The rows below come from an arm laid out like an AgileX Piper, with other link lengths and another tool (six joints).
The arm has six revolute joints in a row. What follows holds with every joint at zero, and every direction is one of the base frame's. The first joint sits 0.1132 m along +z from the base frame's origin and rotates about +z. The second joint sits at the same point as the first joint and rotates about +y. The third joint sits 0.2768 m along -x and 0.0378 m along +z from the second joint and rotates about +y. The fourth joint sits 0.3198 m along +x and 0.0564 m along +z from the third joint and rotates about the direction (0.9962, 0, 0.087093). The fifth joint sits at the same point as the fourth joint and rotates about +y. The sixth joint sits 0.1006 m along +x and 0.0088 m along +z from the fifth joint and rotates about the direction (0.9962, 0, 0.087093). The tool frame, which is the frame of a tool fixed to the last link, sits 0.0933 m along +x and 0.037 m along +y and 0.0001 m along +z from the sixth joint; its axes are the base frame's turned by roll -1.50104, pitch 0.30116 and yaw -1.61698 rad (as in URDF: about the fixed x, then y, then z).
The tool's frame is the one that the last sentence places.
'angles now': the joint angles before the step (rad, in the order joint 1, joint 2, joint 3, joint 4, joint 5, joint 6). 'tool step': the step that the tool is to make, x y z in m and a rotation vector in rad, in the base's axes. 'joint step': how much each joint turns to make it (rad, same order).
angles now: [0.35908, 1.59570, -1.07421, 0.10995, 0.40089, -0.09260]
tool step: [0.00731, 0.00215, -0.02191, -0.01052, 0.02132, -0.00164]
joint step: [-0.00001, 0.06252, -0.01097, 0.00002, -0.02800, -0.00152]
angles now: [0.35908, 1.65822, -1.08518, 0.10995, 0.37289, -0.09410]
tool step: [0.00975, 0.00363, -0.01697, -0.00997, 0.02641, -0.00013]
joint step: [-0.00001, 0.06860, -0.03915, 0.00002, -0.00123, -0.00001]
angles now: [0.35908, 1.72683, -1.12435, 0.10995, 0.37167, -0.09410]
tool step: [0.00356, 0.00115, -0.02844, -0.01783, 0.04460, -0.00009]
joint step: [-0.00001, 0.07303, -0.01665, 0.00002, -0.00837, -0.00091]
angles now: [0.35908, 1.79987, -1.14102, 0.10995, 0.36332, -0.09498]
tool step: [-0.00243, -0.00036, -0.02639, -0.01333, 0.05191, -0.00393]
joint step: [-0.00002, 0.05620, -0.00293, 0.00699, 0.00001, -0.00003]
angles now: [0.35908, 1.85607, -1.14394, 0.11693, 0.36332, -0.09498]
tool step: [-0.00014, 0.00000, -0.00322, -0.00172, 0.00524, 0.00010]
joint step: [0.00000, 0.00739, -0.00081, 0.00102, -0.00104, -0.00095]
